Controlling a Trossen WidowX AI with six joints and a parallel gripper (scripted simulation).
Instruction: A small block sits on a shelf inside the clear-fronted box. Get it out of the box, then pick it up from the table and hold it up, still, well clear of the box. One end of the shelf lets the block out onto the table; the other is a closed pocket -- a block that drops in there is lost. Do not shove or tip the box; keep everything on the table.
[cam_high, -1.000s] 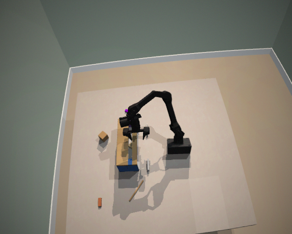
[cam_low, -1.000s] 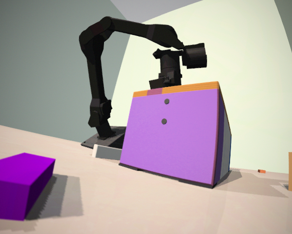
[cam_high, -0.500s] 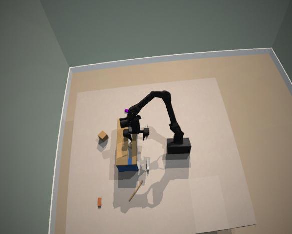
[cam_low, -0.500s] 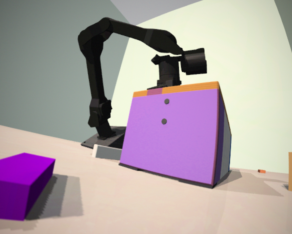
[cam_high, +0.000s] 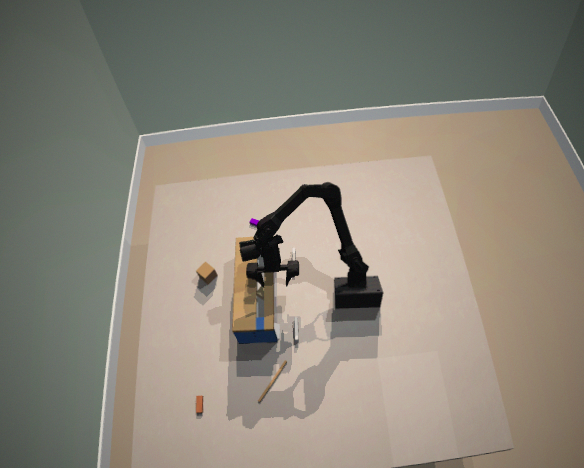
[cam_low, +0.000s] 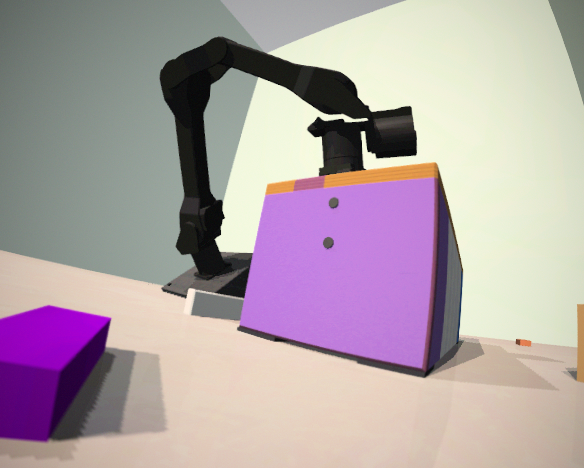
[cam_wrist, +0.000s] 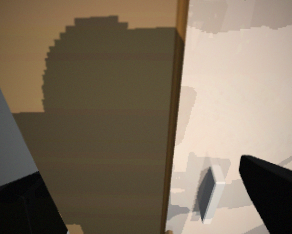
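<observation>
Now: the long box 40 mm ahead of my gripper tip and 20 mm below it. The rest, counted from my gripper tip: brown cube: 290 mm ahead, 70 mm to the right, 60 mm below; tan stick: 20 mm behind, 330 mm to the left, 80 mm below.
</observation>
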